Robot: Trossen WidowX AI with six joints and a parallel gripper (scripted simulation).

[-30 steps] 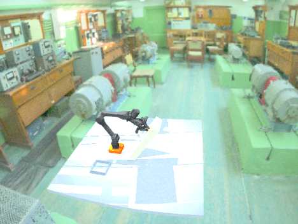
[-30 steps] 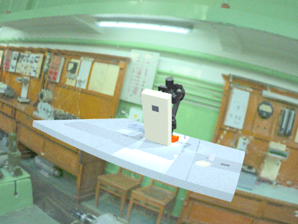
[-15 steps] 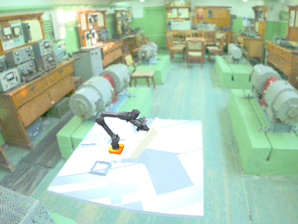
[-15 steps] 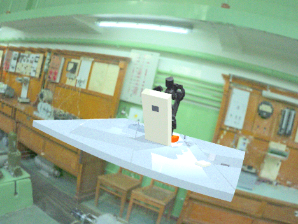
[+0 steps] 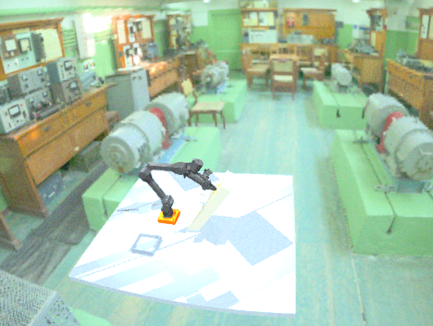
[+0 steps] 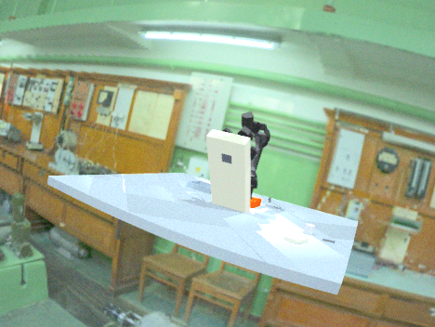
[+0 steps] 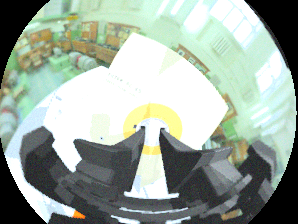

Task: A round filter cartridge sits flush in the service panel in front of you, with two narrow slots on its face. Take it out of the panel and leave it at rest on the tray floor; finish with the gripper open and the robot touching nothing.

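The round filter cartridge is 10 mm below my gripper tip and 10 mm ahead of it. Round my gripper tip: flat white block 380 mm to the left, 260 mm below, 170 mm ahead; shallow grey tray 450 mm behind, 260 mm below, 210 mm to the right; dark strip 530 mm to the left, 260 mm below, 60 mm ahead.
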